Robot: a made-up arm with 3 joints. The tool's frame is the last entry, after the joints.
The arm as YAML. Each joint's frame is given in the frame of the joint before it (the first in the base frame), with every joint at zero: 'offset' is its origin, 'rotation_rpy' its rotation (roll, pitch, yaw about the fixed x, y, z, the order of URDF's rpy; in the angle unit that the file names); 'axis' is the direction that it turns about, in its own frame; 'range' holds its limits. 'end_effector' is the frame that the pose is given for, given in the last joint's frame.
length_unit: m
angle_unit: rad
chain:
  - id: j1
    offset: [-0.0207, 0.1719, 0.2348]
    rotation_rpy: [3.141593, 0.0, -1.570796]
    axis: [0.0, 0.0, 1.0]
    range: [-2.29, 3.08]
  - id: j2
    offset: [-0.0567, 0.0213, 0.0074]
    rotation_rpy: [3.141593, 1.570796, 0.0]
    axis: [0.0, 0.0, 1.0]
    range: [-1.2, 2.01]
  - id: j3
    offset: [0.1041, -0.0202, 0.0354]
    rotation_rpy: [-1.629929, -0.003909, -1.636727]
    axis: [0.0, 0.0, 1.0]
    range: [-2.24, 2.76]
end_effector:
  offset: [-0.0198, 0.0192, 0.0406]
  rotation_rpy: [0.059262, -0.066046, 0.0]
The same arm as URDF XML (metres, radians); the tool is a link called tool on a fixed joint. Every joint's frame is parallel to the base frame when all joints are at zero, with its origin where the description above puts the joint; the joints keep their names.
<robot name="arm">
<link name="base"/>
<link name="link1"/>
<link name="link2"/>
<link name="link3"/>
<link name="tool"/>
<joint name="j1" type="revolute"><parent link="base"/><child link="link1"/><origin xyz="-0.0207 0.1719 0.2348"/><axis xyz="0 0 -1"/><limit lower="-2.29" upper="3.08"/></joint>
<joint name="j2" type="revolute"><parent link="link1"/><child link="link2"/><origin xyz="-0.0213 0.0567 -0.0074"/><axis xyz="0 1 0"/><limit lower="-1.2" upper="2.01"/></joint>
<joint name="j3" type="revolute"><parent link="link2"/><child link="link3"/><origin xyz="-0.0202 0.0354 0.1041"/><axis xyz="-0.065998 -0.059098 0.996068"/><limit lower="-2.24" upper="2.76"/></joint>
<joint name="tool_joint" type="fixed"><parent link="link3"/><child link="tool"/><origin xyz="0.0171 -0.0216 0.0406" rpy="0 0 -3.1416"/></joint>
</robot>

